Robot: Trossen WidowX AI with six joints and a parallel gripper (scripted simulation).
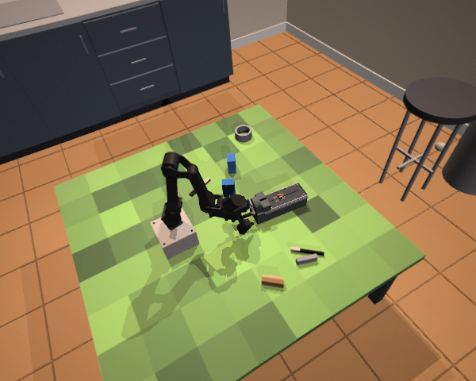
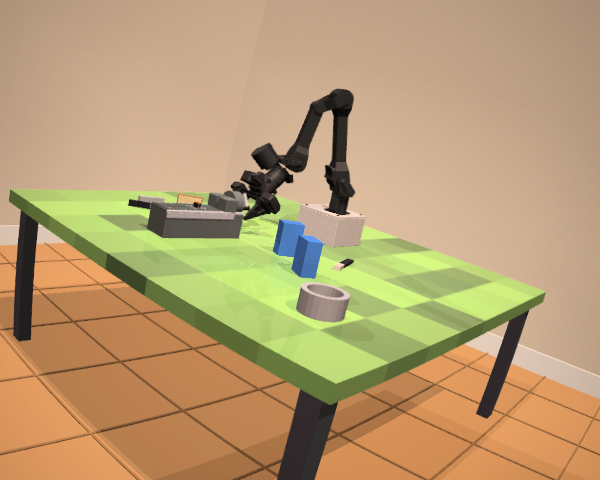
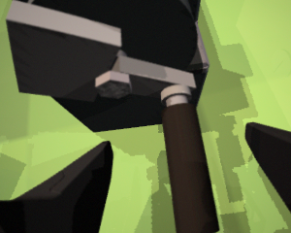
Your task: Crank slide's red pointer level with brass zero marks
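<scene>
The crank handle is 30 mm above my gripper tip and 20 mm behind it. The rest, counted from my gripper tip: grey bar 300 mm to the right, 50 mm ahead, 30 mm below; wooden block 280 mm to the right, 120 mm behind, 30 mm below; red pointer 170 mm ahead, 30 mm above, 20 mm to the right.
</scene>
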